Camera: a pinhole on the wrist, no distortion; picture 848 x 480 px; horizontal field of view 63.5 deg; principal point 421.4 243.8 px. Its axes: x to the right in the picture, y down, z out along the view. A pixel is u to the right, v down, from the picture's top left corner.
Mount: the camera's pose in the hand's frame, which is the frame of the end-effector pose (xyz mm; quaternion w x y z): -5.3 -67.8 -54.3 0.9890 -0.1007 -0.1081 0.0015
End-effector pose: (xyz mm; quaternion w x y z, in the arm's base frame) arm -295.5 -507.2 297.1 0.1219 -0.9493 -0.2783 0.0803
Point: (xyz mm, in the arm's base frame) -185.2 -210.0 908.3
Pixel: behind the camera
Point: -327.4 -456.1 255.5
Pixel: 639 238
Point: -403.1 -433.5 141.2
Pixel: 484 91
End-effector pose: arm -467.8 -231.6 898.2 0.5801 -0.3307 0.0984 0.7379
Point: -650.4 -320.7 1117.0
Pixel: outside the picture
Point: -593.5 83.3 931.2
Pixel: outside the picture
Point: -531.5 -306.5 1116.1
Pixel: 75 383
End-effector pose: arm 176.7 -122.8 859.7 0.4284 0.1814 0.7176 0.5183
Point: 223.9 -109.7 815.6
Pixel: 616 267
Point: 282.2 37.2 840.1
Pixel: 773 383
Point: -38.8 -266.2 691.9
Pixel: behind the camera
